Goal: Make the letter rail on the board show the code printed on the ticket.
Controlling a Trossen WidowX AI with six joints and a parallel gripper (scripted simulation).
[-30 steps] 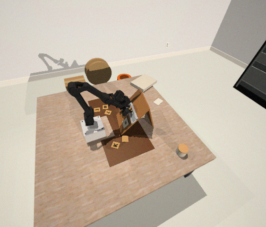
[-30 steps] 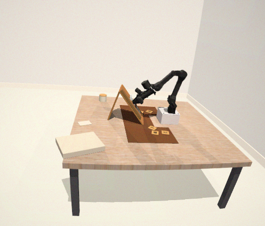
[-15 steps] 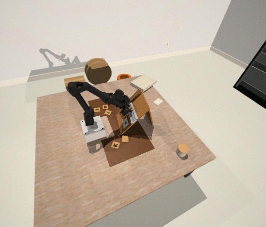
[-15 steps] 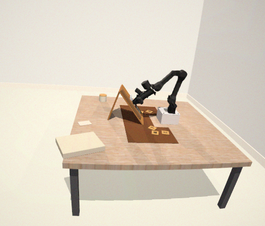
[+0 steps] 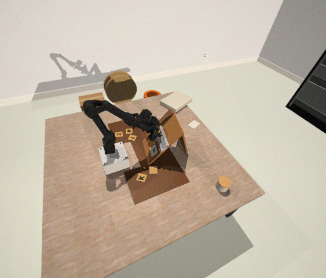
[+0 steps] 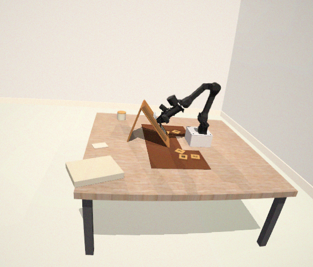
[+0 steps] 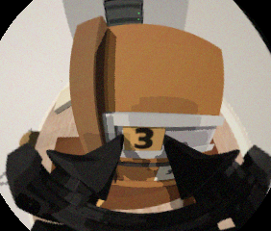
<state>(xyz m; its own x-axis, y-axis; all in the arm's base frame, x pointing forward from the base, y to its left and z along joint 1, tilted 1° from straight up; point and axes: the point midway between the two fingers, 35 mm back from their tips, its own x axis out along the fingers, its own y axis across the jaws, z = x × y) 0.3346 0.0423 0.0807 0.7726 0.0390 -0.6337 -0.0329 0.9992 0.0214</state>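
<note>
The tile marked 3 is right at my gripper tip. Round my gripper tip: dark mat: 160 mm behind, 150 mm below, 10 mm to the right; blank-faced tile: 200 mm to the right, 150 mm below, 90 mm behind; pale ticket: 80 mm to the right, 80 mm below, 60 mm behind.
</note>
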